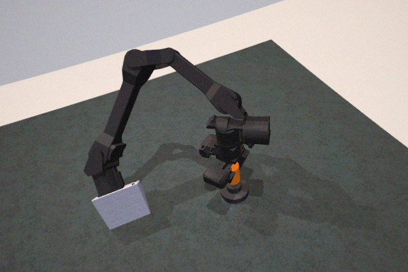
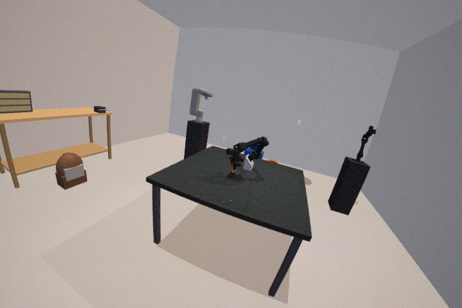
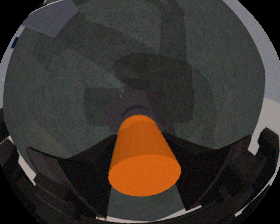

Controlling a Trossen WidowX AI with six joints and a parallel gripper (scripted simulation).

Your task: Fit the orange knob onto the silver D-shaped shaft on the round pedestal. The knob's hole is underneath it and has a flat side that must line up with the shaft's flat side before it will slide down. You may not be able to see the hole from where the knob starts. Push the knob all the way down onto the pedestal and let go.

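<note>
Right now the orange knob is 30 mm above my gripper tip. From my gripper tip the other things lie so: dark round pedestal 40 mm below.
</note>
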